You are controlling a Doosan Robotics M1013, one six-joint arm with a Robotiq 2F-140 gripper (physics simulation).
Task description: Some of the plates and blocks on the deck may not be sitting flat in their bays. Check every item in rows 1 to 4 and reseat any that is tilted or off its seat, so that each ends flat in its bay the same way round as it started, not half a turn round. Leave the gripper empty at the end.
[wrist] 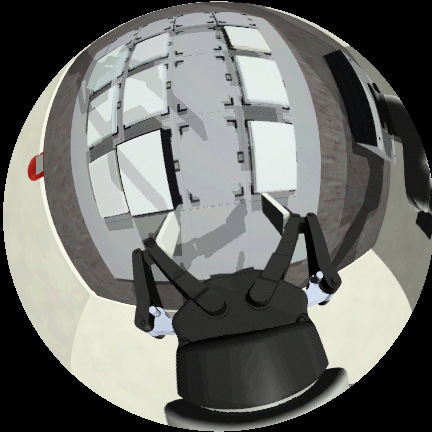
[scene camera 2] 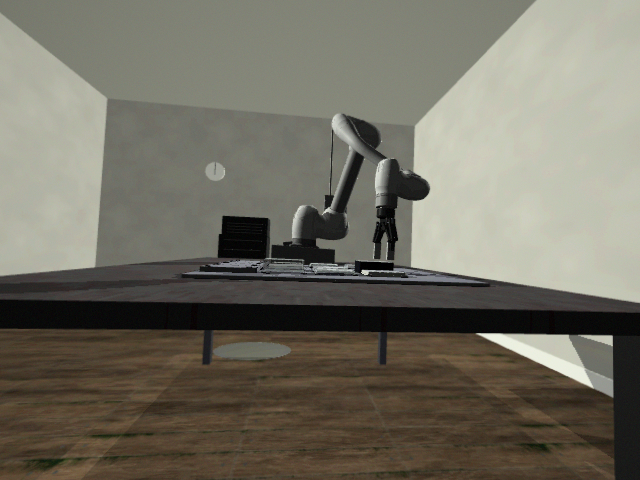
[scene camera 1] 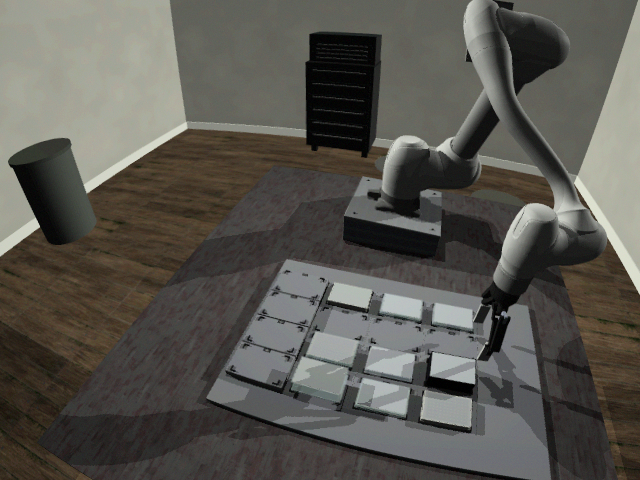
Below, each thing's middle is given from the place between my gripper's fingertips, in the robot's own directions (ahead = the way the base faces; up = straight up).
Now: the black-sided block (scene camera 1: 445, 371) 100 mm ahead of my hand, 80 mm to the right of it and 30 mm below it. From my hand the other things lie so: textured white plate (scene camera 1: 440, 409) (210 mm ahead, 80 mm to the right, 40 mm below).
